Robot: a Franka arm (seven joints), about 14 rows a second.
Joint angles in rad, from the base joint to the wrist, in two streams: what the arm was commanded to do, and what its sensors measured. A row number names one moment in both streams.
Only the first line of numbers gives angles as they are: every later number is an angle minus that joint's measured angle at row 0.
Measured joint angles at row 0:
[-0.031, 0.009, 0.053, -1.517, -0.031, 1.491, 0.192]
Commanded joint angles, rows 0 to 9:
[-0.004, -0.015, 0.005, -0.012, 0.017, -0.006, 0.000]
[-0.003, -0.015, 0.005, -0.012, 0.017, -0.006, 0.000]
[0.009, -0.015, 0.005, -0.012, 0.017, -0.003, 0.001]
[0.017, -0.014, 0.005, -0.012, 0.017, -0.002, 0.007]
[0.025, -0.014, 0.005, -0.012, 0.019, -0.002, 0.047]
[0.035, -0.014, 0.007, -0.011, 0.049, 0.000, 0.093]
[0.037, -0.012, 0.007, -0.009, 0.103, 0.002, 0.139]
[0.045, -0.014, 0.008, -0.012, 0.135, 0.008, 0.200]
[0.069, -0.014, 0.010, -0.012, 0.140, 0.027, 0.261]
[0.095, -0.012, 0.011, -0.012, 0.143, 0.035, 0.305]
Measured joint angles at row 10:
[0.065, -0.001, 0.005, 0.000, 0.122, 0.011, 0.218]
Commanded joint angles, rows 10 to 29:
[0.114, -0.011, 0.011, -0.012, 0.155, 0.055, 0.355]
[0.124, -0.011, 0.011, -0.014, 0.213, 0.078, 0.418]
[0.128, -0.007, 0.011, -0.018, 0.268, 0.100, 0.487]
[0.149, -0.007, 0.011, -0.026, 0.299, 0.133, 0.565]
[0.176, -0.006, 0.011, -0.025, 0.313, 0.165, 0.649]
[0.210, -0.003, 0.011, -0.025, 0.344, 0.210, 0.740]
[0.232, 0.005, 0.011, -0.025, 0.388, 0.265, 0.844]
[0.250, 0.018, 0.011, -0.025, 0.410, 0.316, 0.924]
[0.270, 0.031, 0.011, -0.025, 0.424, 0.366, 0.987]
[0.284, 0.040, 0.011, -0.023, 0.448, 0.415, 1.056]
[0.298, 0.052, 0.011, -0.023, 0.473, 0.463, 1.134]
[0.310, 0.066, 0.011, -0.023, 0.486, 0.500, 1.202]
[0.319, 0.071, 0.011, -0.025, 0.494, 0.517, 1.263]
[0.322, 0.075, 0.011, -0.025, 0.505, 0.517, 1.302]
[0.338, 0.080, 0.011, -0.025, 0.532, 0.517, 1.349]
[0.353, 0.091, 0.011, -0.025, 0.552, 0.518, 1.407]
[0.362, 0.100, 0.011, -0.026, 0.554, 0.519, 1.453]
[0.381, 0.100, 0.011, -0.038, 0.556, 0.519, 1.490]
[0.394, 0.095, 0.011, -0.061, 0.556, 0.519, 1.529]
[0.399, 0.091, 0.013, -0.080, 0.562, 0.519, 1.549]
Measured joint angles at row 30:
[0.387, 0.102, 0.012, -0.035, 0.529, 0.498, 1.502]
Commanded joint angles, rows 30 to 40:
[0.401, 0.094, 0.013, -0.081, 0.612, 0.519, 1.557]
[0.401, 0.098, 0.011, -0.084, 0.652, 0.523, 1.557]
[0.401, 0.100, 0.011, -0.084, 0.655, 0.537, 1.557]
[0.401, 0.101, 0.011, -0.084, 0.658, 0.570, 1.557]
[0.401, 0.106, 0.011, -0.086, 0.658, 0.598, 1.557]
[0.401, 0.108, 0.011, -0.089, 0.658, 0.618, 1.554]
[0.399, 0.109, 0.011, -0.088, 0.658, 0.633, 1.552]
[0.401, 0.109, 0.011, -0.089, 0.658, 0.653, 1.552]
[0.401, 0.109, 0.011, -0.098, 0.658, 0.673, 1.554]
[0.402, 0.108, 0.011, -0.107, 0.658, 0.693, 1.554]
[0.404, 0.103, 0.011, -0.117, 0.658, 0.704, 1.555]
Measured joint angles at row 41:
[0.404, 0.110, 0.008, -0.089, 0.636, 0.660, 1.545]
